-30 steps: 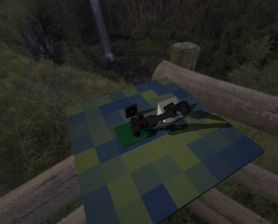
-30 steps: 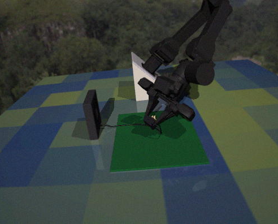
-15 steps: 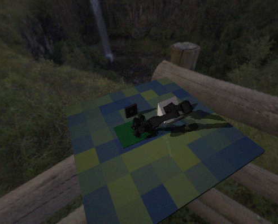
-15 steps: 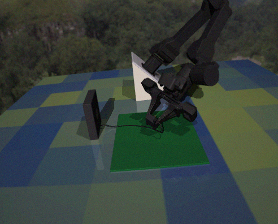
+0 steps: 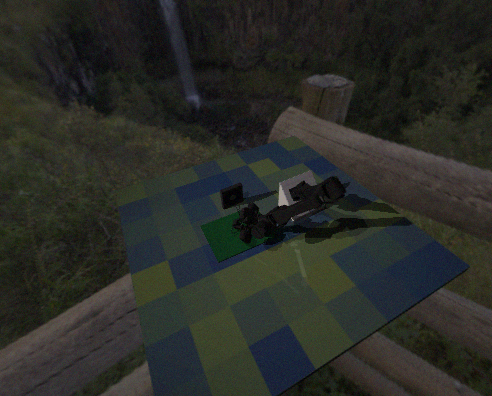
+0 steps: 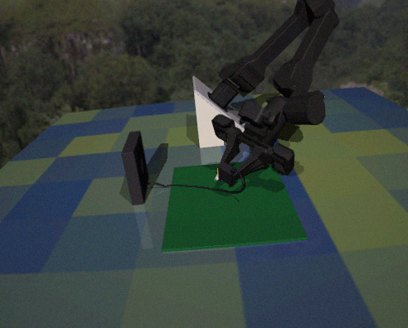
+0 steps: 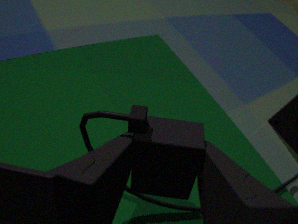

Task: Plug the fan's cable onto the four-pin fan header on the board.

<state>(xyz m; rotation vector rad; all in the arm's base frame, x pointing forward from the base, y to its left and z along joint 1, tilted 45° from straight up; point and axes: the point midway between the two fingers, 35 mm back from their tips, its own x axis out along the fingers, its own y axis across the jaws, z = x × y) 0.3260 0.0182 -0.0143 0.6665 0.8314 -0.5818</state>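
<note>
Now: gripper tip 8 cm above the green board and 1 cm past it. From my gripper tip the other things lie so: white four-pin fan header (9 cm behind, 6 cm below); then black fan (18 cm to the right, 8 cm behind); then black plug (1 cm below).
</note>
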